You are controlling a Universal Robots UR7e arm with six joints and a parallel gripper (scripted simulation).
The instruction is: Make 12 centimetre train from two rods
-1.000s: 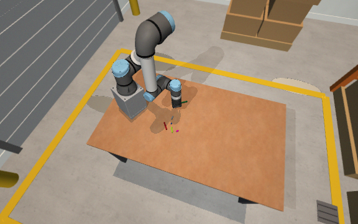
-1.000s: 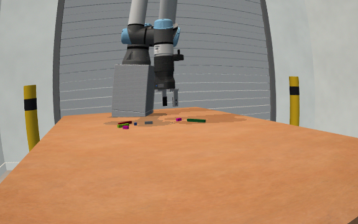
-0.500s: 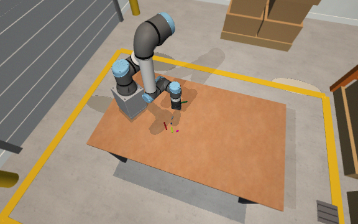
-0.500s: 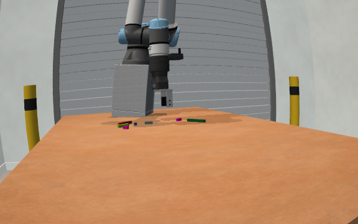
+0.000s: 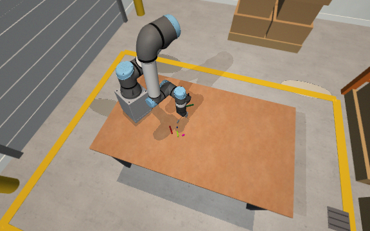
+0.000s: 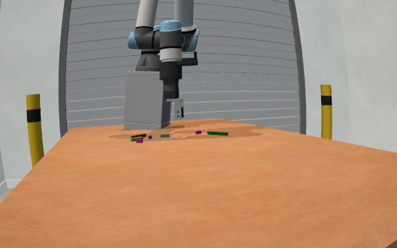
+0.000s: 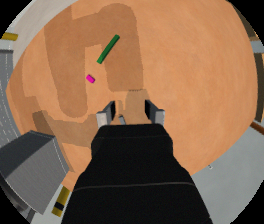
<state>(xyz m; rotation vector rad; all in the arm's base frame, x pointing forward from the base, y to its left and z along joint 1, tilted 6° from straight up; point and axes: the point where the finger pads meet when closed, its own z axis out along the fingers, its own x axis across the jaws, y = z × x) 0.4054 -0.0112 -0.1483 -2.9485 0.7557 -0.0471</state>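
Now: hand 2 cm past the lime rod, 15 cm to the left of it and 8 cm above it. From my hand the other things lie so: green rod: 2 cm ahead, 13 cm to the left, 8 cm below; then blue rod: 4 cm behind, 9 cm to the right, 8 cm below; then grey rod: 4 cm behind, 4 cm to the right, 8 cm below.
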